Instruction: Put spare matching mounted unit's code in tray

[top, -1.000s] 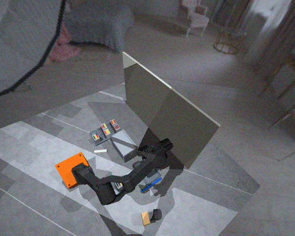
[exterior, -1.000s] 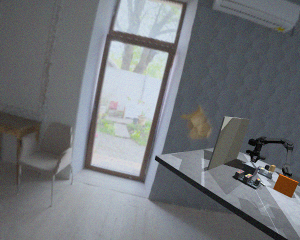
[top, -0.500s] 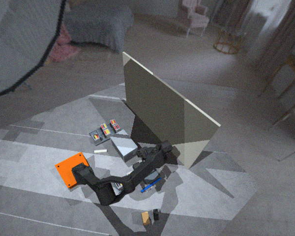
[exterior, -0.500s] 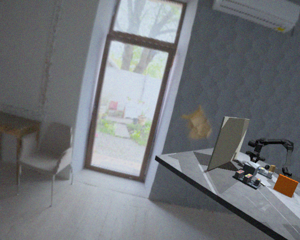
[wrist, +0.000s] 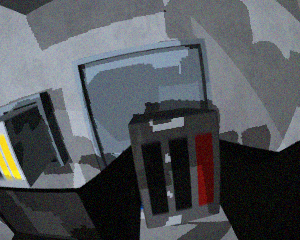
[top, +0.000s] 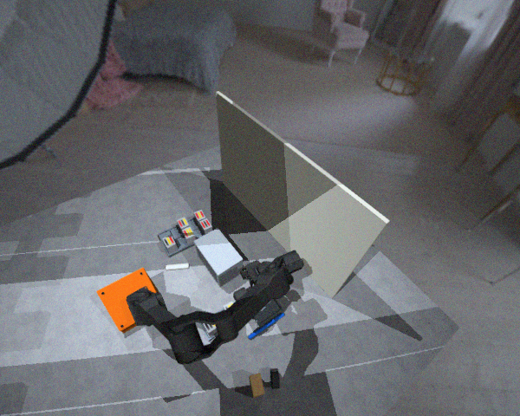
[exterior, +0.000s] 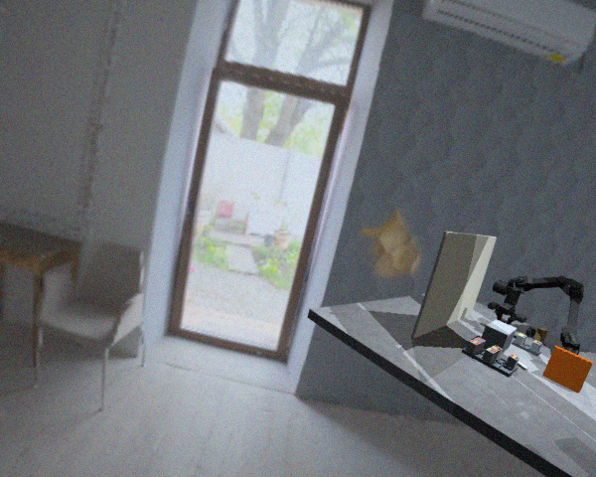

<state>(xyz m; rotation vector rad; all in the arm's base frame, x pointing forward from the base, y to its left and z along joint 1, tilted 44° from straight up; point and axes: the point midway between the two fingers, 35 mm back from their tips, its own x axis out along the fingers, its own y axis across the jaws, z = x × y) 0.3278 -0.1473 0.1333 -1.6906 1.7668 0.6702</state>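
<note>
Now: the grey spare 30 mm above my gripper tip. Also, from my gripper tip: pale grey mounted unit 50 mm behind, 220 mm to the left, 10 mm above; then tan block 160 mm behind, 190 mm to the right; then tall beige panel 200 mm ahead, 220 mm to the left, 190 mm above.
</note>
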